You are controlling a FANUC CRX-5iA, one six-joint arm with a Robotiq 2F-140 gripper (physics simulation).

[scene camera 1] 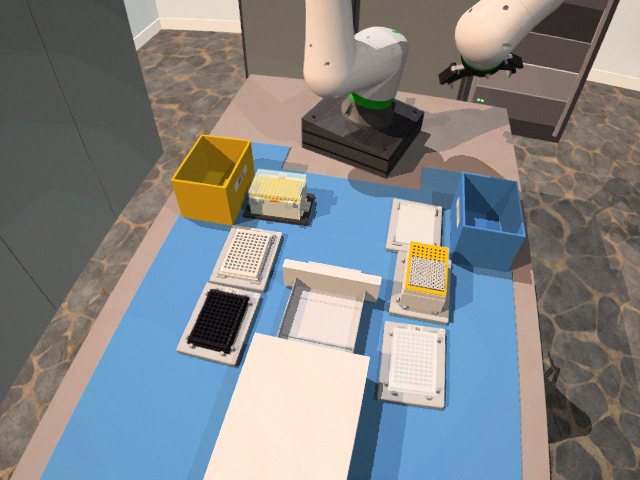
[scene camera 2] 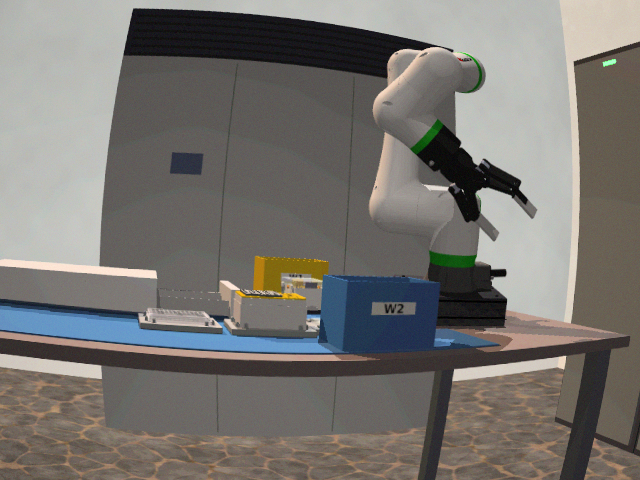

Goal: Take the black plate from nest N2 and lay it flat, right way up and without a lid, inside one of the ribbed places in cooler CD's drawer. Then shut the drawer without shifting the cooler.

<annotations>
my gripper: scene camera 1; scene camera 2
white plate: scene camera 1; scene camera 2
same spot on white plate: (scene camera 1: 413, 363) = (scene camera 2: 172, 312)
same spot on my gripper: (scene camera 2: 496, 179) = (scene camera 1: 513, 65)
</annotations>
